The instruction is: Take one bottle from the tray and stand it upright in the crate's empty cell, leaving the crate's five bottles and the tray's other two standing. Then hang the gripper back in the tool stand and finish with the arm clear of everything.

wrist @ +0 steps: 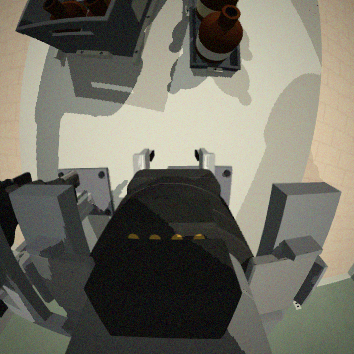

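Places are measured from the arm's base along level axes (x back, y right, z up), in millimetres.
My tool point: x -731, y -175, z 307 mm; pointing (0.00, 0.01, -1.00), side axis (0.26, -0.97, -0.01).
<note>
Behind a point stands the place of what it marks.
My gripper (pixel 174 155) is open, its two fingertips apart with nothing between them. It is down among the grey parts of the tool stand (pixel 42 215) {x -709, y -117, z 288 mm}, whose blocks rise on both sides of its body. At the top right, the narrow dark tray (pixel 227 68) {x -534, y -232, z -40 mm} holds two brown bottles: the nearer bottle (pixel 220 35) {x -519, y -189, z 65 mm} stands upright, and the farther bottle (pixel 209 9) {x -440, y -163, z 13 mm} is partly cut off by the view's edge. At the top left, the dark crate (pixel 102 42) {x -554, y 7, z 24 mm} shows the necks of some brown bottles (pixel 65 9) {x -503, y 81, z 74 mm}. Its other cells are out of view.
Part of another, black tool (pixel 15 187) {x -755, y -18, z 215 mm} sits at the left edge, beside the stand. Grey plates with bolts (pixel 100 182) {x -844, y -21, z -42 mm} (pixel 226 184) {x -775, y -301, z -42 mm} lie on the pale table (pixel 165 125) {x -687, y -139, z -54 mm} on either side of the fingers. The crate and tray are beyond the fingertips. Green floor (pixel 330 320) shows at the lower right.
</note>
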